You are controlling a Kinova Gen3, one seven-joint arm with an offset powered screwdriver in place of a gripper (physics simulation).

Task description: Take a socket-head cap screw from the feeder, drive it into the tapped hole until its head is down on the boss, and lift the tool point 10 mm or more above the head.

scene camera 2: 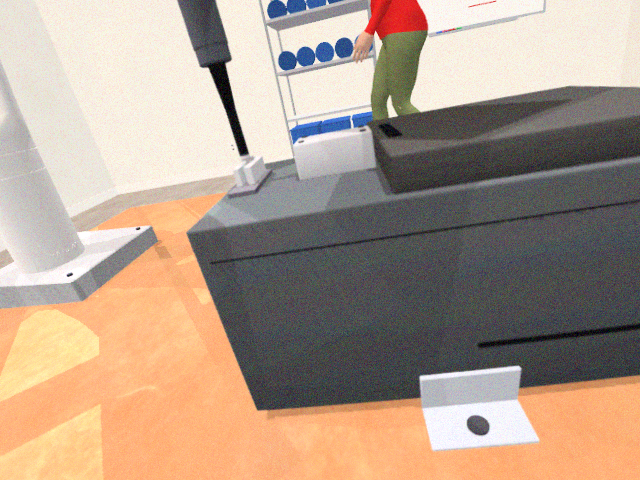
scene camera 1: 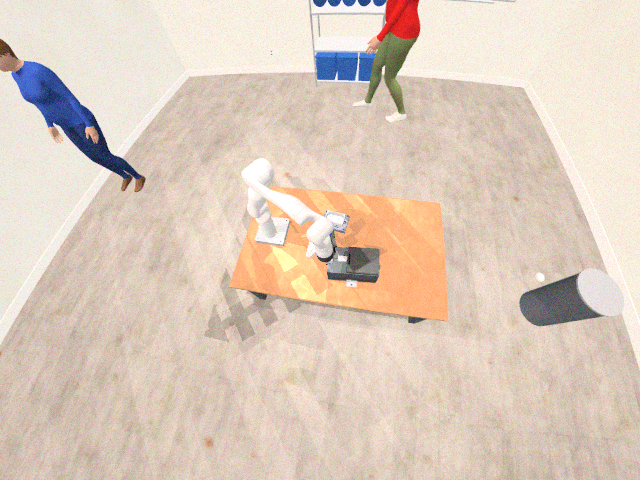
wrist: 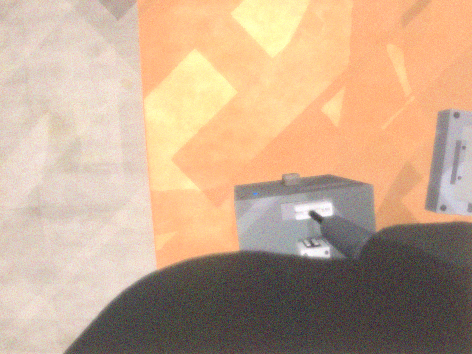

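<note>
The feeder (scene camera 1: pixel 338 275) (scene camera 2: pixel 361 310) (wrist: pixel 265 227) is a dark grey box with a small pale two-bar rail (scene camera 2: pixel 253 169) (wrist: pixel 325 206) on its top at the robot's end. My screwdriver (scene camera 2: pixel 242 153) (wrist: pixel 312 214) points down with its thin black tip at the rail, touching or very close above it. A small pale bit shows right under the tip in scene camera 2; whether it is a screw on the tip cannot be told. A light grey fixture (scene camera 1: pixel 328 225) (wrist: pixel 446 165) with small holes lies on the table behind the feeder's robot end. Its boss and tapped hole cannot be made out.
A white block (scene camera 2: pixel 333 153) (wrist: pixel 315 249) and a raised dark lid (scene camera 2: pixel 496 139) stand on the feeder beside the rail. A small bracket (scene camera 2: pixel 444 428) with a dark disc is at its front foot. The arm's base plate (scene camera 1: pixel 279 237) is on the left. Two people stand beyond the table.
</note>
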